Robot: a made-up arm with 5 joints.
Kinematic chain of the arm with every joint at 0, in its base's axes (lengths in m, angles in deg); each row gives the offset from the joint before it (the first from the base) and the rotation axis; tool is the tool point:
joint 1: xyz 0 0 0.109 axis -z
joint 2: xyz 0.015 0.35 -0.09 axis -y
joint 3: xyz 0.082 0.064 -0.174 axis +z
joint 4: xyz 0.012 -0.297 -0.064 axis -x
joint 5: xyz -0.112 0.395 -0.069 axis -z
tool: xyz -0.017 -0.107 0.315
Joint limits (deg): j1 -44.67..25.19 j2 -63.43..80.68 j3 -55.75..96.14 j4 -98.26..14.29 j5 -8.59..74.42
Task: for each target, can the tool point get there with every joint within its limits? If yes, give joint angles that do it. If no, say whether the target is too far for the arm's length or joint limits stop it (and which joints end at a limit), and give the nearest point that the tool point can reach.
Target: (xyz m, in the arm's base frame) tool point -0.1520 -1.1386 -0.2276
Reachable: no: joint limits stop it (at a limit: joint 1, joint 4, joint 5) | nearest point -0.1921 -0.2700 -0.0722 | short by 0.883 m
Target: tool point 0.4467 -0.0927 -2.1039
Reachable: no: too far | nearest point 0.4500 0.1267 -0.5749 | short by 1.545 m
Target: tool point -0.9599 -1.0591 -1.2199
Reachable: no: too far | nearest point -0.4554 -0.0979 -0.3312 | short by 1.403 m
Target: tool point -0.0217 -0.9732 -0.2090
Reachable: no: joint limits stop it (at a limit: joint 1, joint 4, joint 5) | nearest point 0.1275 -0.2791 -0.1126 | short by 0.717 m
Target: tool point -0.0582 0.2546 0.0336
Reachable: yes | joints -4.69 31.86 58.45 -5.55 51.77
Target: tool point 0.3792 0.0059 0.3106
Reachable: yes | joints 3.67 29.71 59.49 -85.73 12.00
